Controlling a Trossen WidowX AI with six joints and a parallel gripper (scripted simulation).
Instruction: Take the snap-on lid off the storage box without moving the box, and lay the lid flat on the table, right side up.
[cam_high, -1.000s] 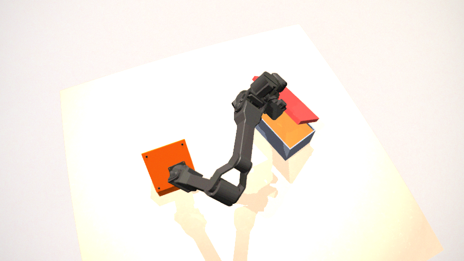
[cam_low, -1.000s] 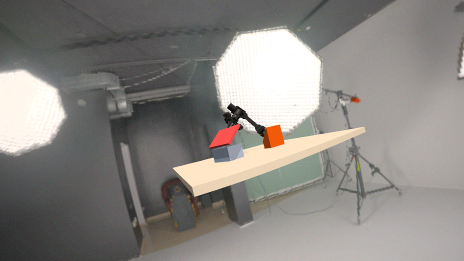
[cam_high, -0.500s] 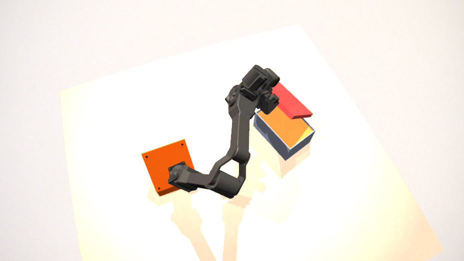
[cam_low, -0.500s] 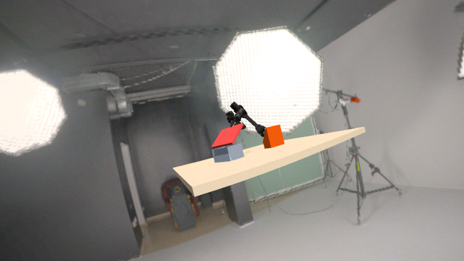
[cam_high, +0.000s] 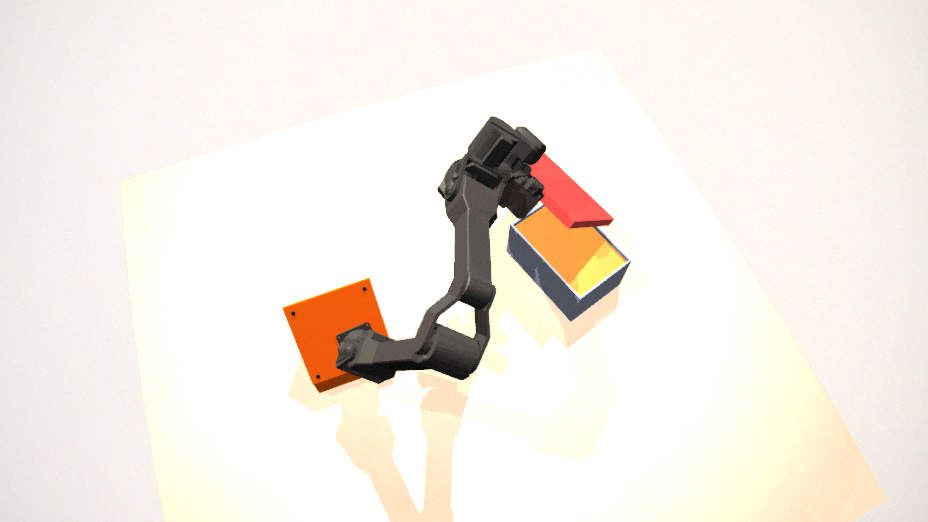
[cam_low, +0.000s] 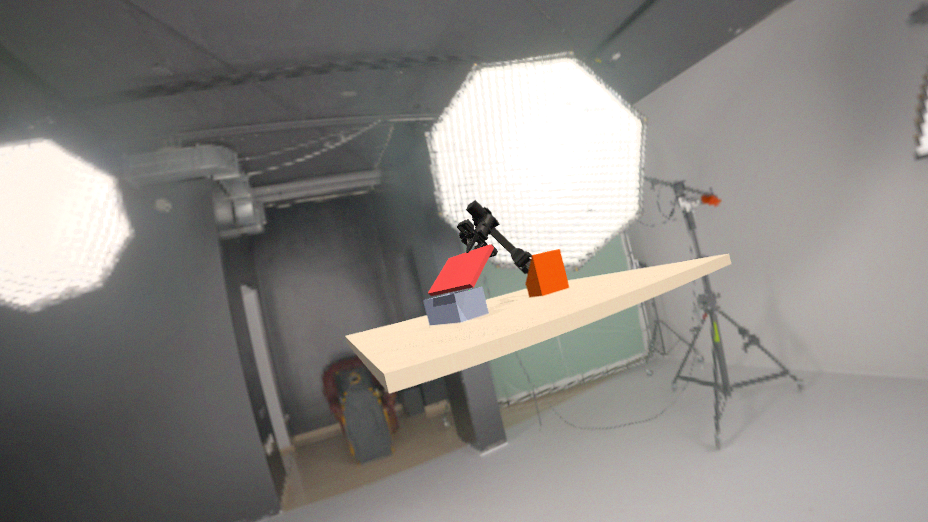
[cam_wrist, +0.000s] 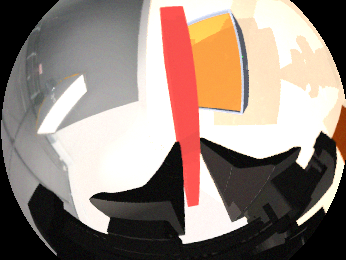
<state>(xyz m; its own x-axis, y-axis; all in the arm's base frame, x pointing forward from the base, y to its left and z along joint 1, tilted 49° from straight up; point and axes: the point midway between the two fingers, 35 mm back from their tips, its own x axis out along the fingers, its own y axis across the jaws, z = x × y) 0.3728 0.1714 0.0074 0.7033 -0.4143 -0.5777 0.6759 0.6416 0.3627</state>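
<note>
My gripper tip is now 6 cm short of the lid, 1 cm to the right of it and 5 cm above it. From my gripper tip the other things lie so: storage box (6 cm ahead, 9 cm to the right, 18 cm below).
</note>
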